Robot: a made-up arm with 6 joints. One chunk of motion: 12 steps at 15 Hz.
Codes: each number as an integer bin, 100 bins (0 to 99) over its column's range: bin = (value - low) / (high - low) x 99, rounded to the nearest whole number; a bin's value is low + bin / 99 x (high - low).
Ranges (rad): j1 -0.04..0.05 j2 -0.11..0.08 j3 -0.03..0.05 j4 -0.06..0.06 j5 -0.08..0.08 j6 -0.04..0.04
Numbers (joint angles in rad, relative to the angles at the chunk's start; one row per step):
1: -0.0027 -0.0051 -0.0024 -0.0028 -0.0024 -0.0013
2: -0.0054 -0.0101 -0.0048 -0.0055 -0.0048 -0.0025
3: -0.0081 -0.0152 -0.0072 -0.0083 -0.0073 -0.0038
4: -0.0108 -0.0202 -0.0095 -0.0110 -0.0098 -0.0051
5: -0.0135 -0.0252 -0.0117 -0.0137 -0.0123 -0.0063
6: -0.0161 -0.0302 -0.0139 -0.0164 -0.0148 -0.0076
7: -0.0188 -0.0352 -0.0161 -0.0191 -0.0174 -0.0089
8: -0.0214 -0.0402 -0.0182 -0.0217 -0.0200 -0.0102
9: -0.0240 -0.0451 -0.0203 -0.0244 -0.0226 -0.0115
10: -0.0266 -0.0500 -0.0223 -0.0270 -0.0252 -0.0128
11: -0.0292 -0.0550 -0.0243 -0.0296 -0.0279 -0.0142
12: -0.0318 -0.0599 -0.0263 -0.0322 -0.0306 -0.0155
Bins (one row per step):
1: 41 55 34 47 48 48
2: 38 52 31 45 47 46
3: 35 49 28 43 45 45
4: 32 47 25 40 43 43
5: 29 44 23 38 42 42
6: 26 42 20 36 40 40
7: 23 39 17 34 39 38
8: 20 36 15 32 37 37
9: 18 34 12 29 36 35
10: 15 31 10 27 34 34
11: 12 29 7 25 32 32
12: 9 26 5 23 31 30

